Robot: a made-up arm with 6 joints. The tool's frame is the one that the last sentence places.
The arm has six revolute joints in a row. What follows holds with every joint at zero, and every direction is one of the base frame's. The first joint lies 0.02 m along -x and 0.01 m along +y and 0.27 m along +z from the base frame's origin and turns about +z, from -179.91 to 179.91 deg. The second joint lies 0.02 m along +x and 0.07 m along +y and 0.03 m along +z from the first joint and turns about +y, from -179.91 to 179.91 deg. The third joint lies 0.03 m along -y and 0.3 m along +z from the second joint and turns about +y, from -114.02 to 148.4 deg. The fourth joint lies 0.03 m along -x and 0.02 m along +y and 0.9 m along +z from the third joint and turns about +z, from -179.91 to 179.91 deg. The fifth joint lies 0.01 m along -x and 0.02 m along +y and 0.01 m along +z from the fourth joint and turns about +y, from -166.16 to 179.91 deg. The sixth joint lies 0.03 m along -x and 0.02 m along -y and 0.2 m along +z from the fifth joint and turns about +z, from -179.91 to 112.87 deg. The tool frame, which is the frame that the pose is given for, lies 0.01 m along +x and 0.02 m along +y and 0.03 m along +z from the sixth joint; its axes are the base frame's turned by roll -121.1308, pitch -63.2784 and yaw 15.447 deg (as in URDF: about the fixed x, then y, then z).
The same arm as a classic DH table. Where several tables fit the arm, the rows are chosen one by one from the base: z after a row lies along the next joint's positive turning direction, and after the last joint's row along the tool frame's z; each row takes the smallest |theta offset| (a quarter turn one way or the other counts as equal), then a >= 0, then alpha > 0; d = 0 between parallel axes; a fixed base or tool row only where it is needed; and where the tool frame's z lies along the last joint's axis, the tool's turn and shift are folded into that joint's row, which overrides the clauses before.
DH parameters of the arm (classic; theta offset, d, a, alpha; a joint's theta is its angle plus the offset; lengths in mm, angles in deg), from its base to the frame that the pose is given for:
base (fixed): -26.57 0 -22.4 0
joint 1: 26.57 300 20 -90
joint 2: -90 0 300 0
joint 3: -90 60 30 -90
joint 4: 0 910 10 90
joint 5: 0 0 30 -90
joint 6: -12.9 235.2 -5.3 103.44
tool (fixed): 113.31 22.3 0 0
Joint limits (deg, base to tool): -179.91..179.91 -179.91..179.91 -114.02..148.4 -179.91..179.91 -166.16..179.91 -179.91..112.87

